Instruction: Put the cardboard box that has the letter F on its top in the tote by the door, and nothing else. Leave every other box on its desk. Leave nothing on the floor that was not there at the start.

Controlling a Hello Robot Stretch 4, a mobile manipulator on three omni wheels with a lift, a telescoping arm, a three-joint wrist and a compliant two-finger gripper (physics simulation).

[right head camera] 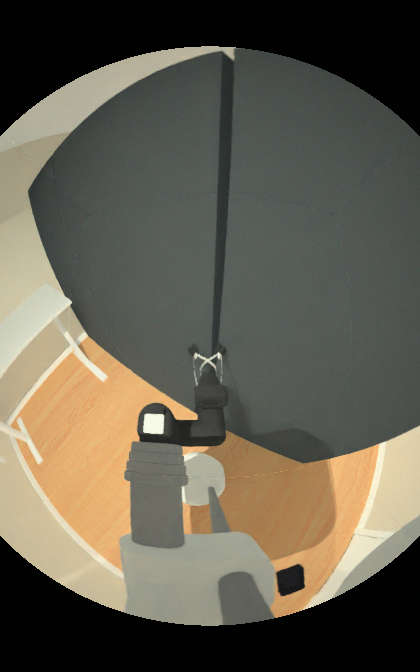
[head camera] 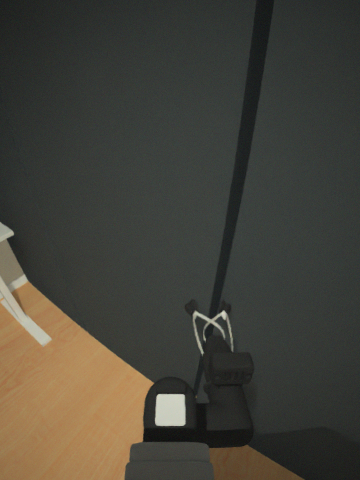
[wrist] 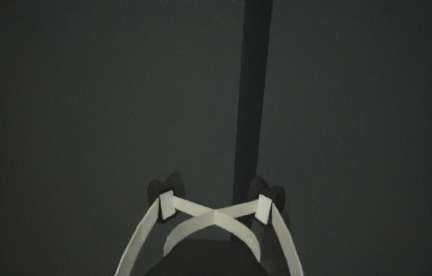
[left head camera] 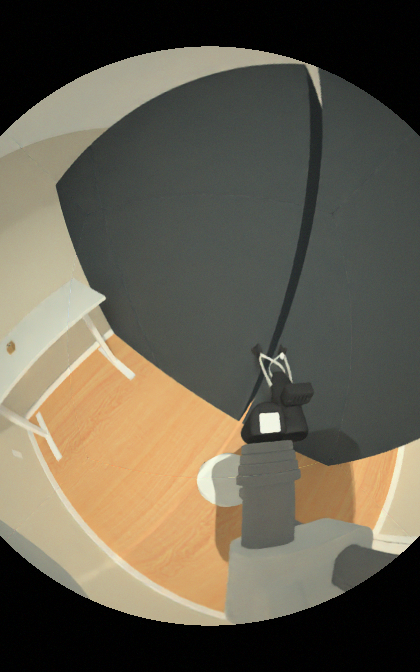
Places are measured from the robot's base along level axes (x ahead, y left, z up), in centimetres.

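Pixels of known places: gripper, fingertip midpoint: (head camera: 207,302) (wrist: 216,189).
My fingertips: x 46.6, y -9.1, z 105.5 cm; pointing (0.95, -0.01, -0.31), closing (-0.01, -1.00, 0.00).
Note:
Behind a point stands the place of what it marks.
My gripper (head camera: 208,306) @[z 105.5, x 46.6, y -9.1 cm] (left head camera: 270,350) (right head camera: 207,350) (wrist: 216,189) @[z 105.5, x 46.6, y -9.1 cm] is open, with its two dark fingertips apart and no object between them. It is in front of tall dark panels. A small brown cardboard box (left head camera: 11,347) lies on the white desk (head camera: 4,232) @[z 92.3, x 97.1, y 88.8 cm] (left head camera: 62,311) (right head camera: 35,320) at the far left of the left head view, well away from the gripper; its letter is too small to read. The box with the letter F cannot be made out. The tote and the door do not show in these views.
Tall dark panels (head camera: 125,175) @[z 132.9, x 65.1, y 12.9 cm] (left head camera: 200,225) (right head camera: 145,240) (wrist: 100,100) @[z 110.2, x 61.8, y 7.8 cm] with a narrow dark gap stand before the arm. A white round disc (left head camera: 215,480) (right head camera: 202,470) is low by the arm. A small black object (right head camera: 290,580) is at the lower right of the right head view.

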